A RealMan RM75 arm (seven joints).
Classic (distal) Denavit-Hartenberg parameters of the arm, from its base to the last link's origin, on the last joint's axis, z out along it. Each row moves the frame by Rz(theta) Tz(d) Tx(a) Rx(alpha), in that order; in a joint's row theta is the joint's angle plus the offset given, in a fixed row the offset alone. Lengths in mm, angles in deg.
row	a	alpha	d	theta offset
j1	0	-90	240.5	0
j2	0	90	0	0
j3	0	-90	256	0
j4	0	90	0	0
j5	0	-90	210	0
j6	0	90	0	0
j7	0	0	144	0
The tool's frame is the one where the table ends.
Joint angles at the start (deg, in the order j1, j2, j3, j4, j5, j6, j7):
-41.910, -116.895, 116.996, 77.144, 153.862, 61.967, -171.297
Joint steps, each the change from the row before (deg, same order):
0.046, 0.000, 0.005, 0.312, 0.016, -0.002, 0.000
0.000, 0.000, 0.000, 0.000, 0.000, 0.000, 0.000
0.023, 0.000, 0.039, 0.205, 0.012, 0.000, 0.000
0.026, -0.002, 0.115, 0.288, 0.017, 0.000, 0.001
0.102, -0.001, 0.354, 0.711, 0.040, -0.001, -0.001
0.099, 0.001, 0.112, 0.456, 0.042, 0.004, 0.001
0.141, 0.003, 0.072, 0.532, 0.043, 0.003, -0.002
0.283, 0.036, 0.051, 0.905, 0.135, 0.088, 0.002
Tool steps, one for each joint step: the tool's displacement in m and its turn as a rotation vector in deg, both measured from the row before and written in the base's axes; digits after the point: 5 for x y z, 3 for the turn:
0.00130, -0.00037, 0.00023, 0.006, -0.178, -0.213
0.00000, 0.00000, 0.00000, 0.000, 0.000, 0.000
0.00087, -0.00034, 0.00005, -0.019, -0.094, -0.163
0.00122, -0.00067, -0.00012, -0.069, -0.097, -0.264
0.00270, -0.00197, -0.00049, -0.216, -0.200, -0.641
0.00158, -0.00094, 0.00007, -0.054, -0.182, -0.331
0.00173, -0.00097, 0.00028, -0.024, -0.253, -0.330
0.00237, -0.00138, 0.00098, 0.036, -0.346, -0.474

